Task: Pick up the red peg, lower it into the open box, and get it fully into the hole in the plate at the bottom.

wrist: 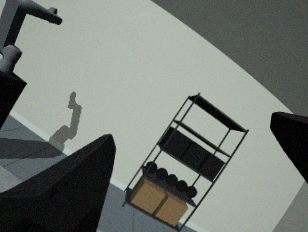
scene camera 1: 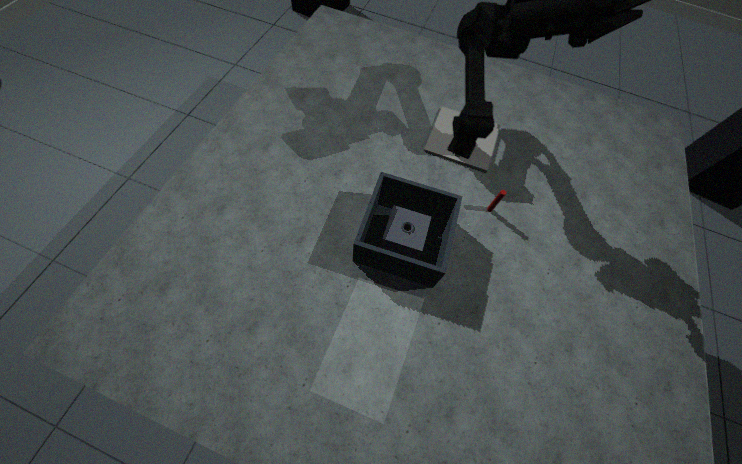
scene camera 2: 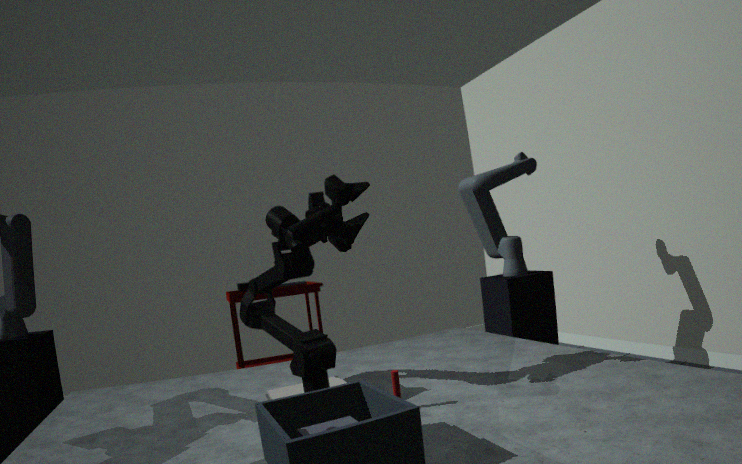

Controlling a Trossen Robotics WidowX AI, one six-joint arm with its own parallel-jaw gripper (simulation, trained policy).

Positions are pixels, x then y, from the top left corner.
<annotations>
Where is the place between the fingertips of the gripper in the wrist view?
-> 192, 131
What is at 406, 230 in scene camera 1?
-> A plate.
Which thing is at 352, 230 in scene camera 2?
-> The gripper.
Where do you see a box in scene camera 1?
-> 443, 207
</annotations>
